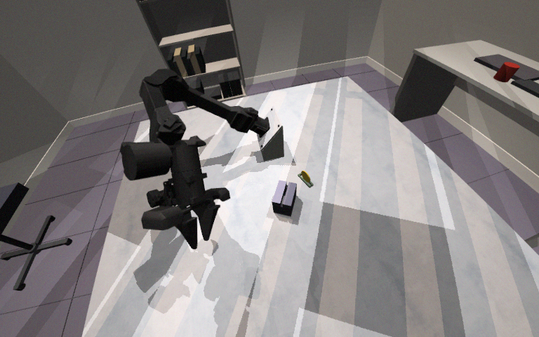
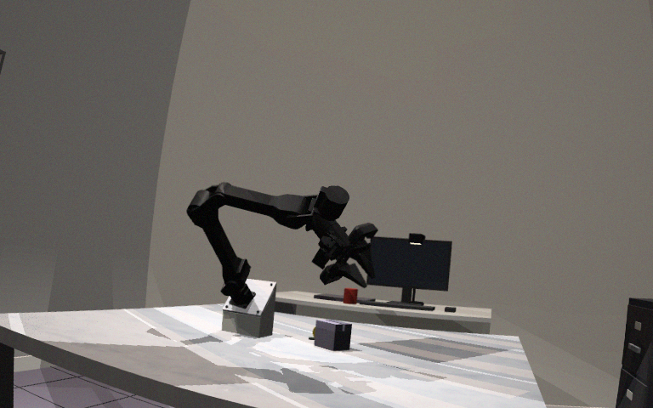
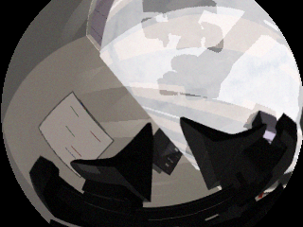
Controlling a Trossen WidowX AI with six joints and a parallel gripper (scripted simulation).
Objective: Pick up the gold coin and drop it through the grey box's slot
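My gripper tip is 300 mm to the right of the gold coin, 260 mm past it and 180 mm above it.
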